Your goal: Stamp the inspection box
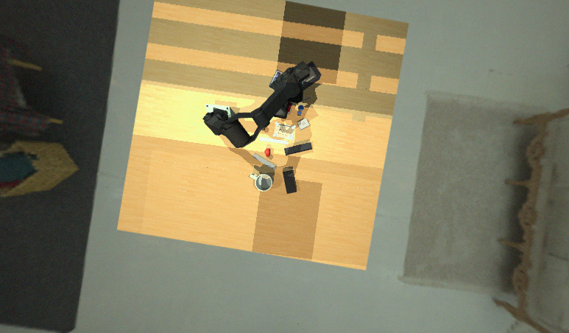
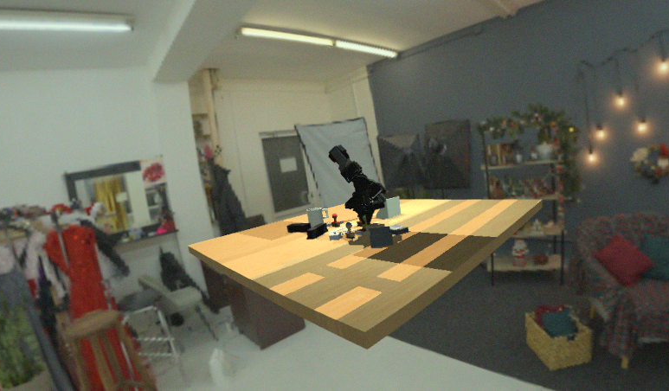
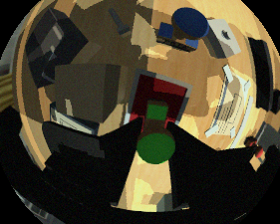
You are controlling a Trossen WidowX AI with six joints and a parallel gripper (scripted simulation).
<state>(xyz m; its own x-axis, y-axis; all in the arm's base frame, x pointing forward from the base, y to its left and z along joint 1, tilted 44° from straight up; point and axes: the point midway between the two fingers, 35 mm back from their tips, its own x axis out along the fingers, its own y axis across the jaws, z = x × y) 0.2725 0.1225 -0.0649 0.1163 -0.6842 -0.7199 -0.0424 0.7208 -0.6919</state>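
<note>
Now: the red ink pad 30 mm below my gripper tip. From my gripper tip the other things lie so: blue-knobbed stamp 90 mm ahead, 10 mm to the right, 10 mm below; then tan block 20 mm ahead, 80 mm to the left, 10 mm below; then green-knobbed PASS stamp right at my gripper tip.
</note>
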